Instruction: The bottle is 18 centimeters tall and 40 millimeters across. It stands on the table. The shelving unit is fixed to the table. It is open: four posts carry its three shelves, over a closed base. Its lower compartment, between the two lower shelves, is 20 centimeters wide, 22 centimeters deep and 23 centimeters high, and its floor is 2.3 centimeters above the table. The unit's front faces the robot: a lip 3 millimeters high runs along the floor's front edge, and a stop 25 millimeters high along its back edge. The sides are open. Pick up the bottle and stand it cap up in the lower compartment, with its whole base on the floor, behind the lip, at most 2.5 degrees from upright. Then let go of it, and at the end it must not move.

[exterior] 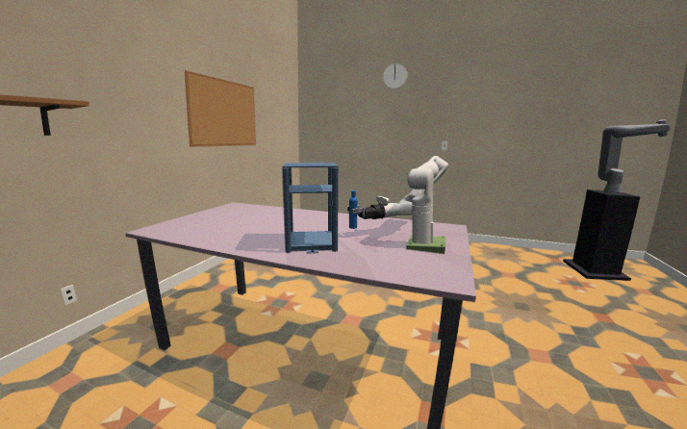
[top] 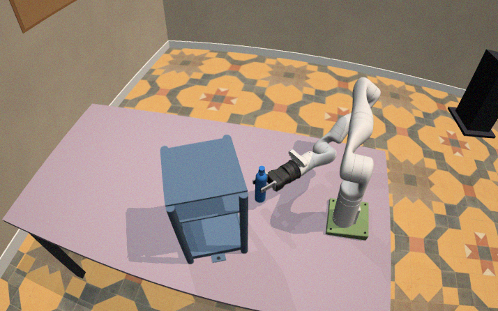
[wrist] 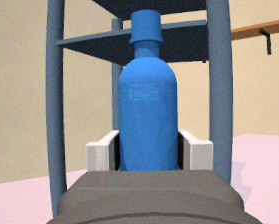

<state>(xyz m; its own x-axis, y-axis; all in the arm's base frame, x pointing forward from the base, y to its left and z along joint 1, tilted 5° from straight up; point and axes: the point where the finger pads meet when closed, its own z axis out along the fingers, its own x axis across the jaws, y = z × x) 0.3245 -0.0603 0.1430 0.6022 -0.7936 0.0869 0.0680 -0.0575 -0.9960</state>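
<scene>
Right now my hand is 180 mm short of the shelving unit, 130 mm to the right of it and 40 mm below it. The rest, counted from my hand: blue bottle (30 mm above).
</scene>
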